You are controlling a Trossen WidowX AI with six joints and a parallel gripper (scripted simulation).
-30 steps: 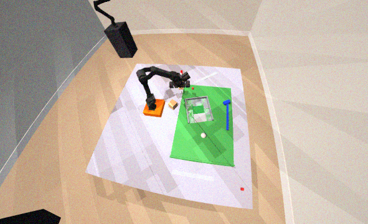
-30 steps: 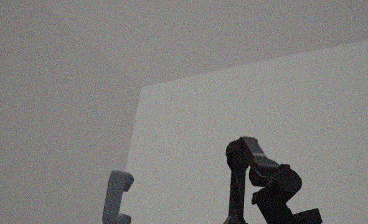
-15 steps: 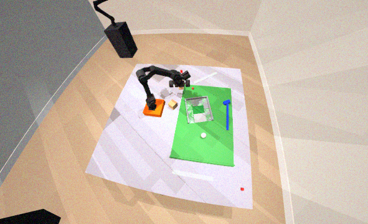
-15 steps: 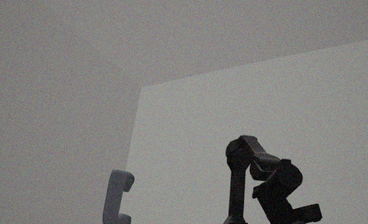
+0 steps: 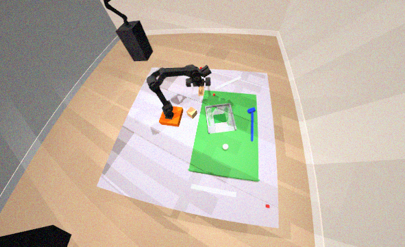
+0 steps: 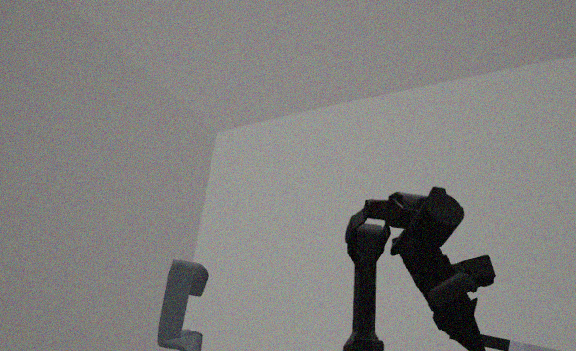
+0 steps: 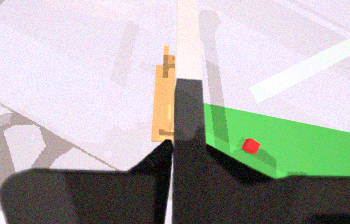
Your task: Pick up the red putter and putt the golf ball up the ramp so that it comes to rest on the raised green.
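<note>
The red putter is 2 cm behind my gripper tip, 10 cm to the left of it and 1 cm below it. Also, from my gripper tip: blue putter 45 cm ahead, 22 cm to the right, 14 cm below; green mat 26 cm ahead, 29 cm to the right, 15 cm below; tan cube 4 cm behind, 20 cm to the right, 12 cm below.
</note>
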